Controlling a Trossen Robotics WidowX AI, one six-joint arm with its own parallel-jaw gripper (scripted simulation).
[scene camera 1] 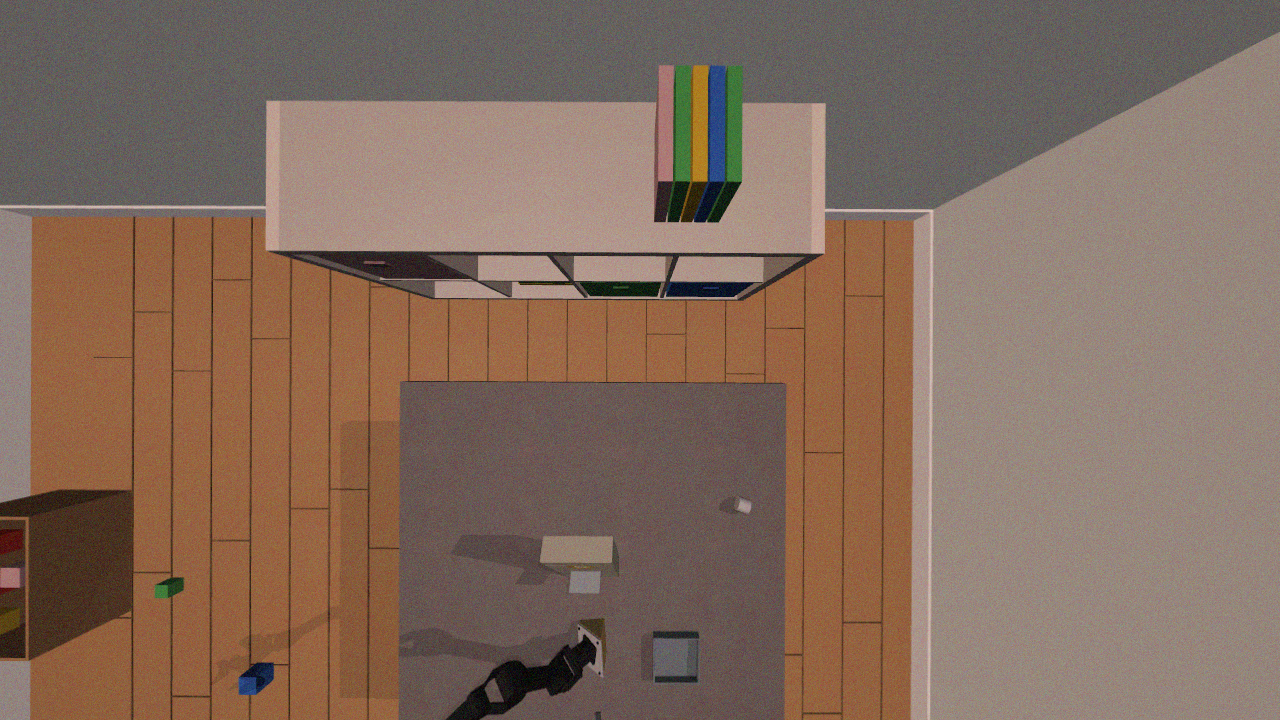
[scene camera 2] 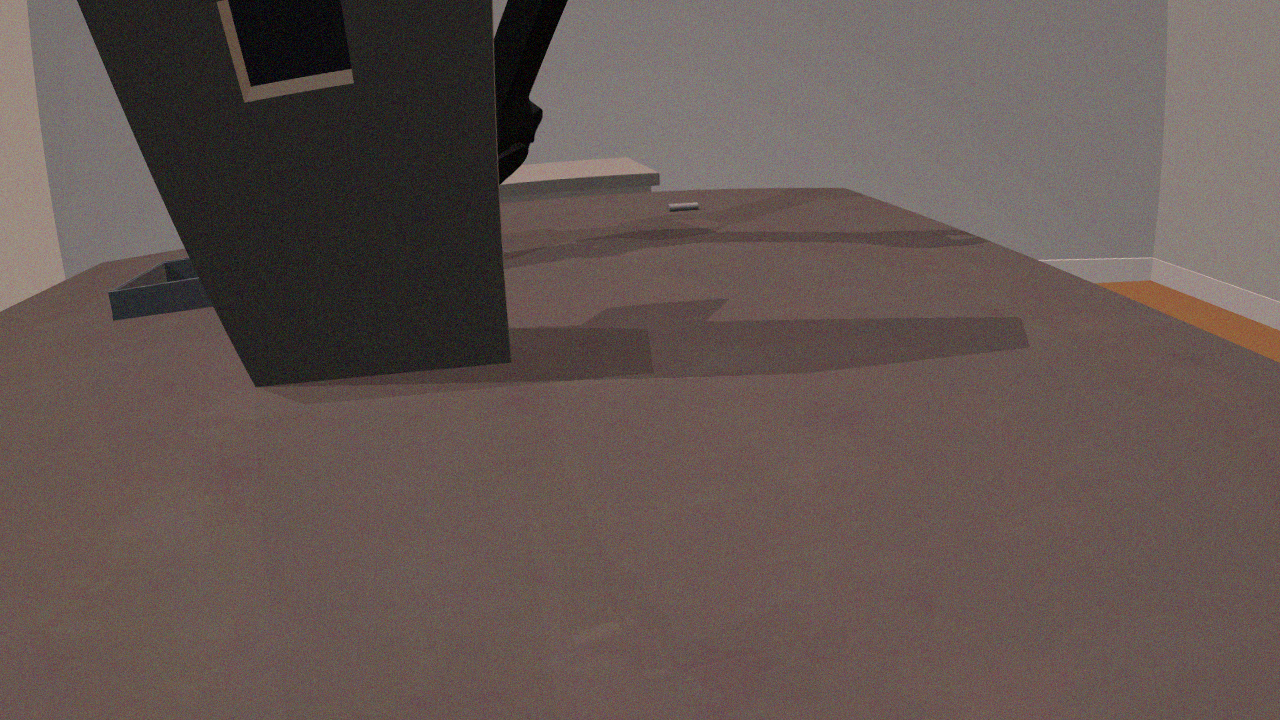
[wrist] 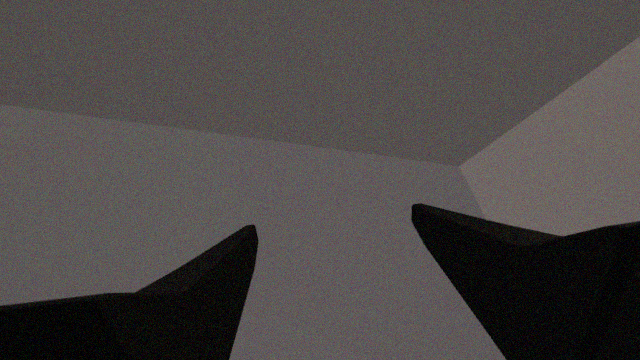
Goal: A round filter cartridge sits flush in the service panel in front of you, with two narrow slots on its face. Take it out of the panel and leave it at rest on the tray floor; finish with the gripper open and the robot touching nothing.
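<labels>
There's a beige service panel (scene camera 1: 561, 553) here, and it's 1.06 m from the lens.
</labels>
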